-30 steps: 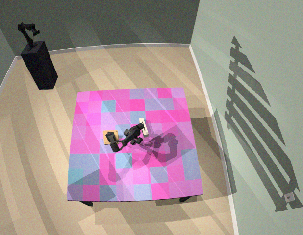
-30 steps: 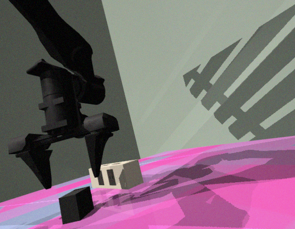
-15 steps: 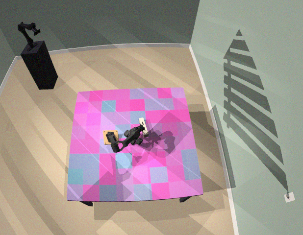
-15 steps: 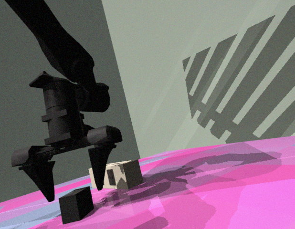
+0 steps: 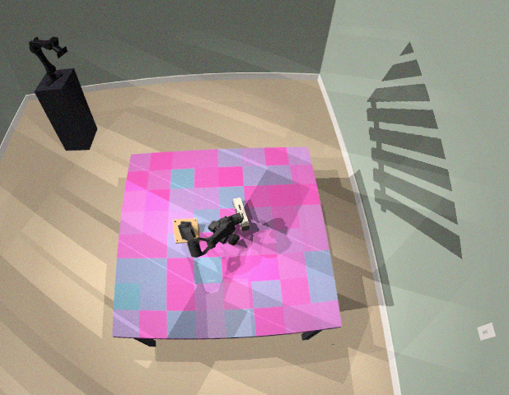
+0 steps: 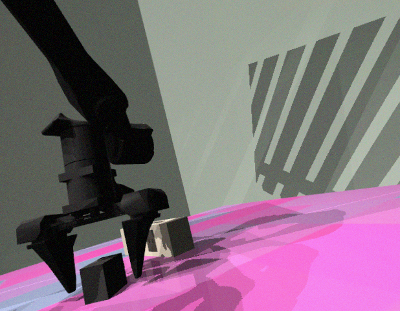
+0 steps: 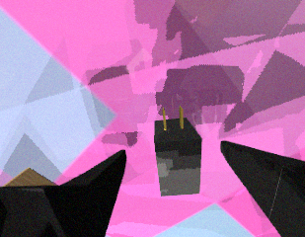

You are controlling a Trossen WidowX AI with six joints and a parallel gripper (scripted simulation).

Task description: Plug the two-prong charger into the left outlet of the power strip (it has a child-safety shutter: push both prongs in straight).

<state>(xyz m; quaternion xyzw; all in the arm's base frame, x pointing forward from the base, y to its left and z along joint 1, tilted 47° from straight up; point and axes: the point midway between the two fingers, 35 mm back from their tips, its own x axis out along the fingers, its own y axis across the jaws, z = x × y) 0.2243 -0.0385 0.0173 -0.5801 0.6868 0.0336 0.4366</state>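
Right now the two-prong charger is 10 mm to the left of my gripper tip, 10 mm ahead of it and 10 mm above it.
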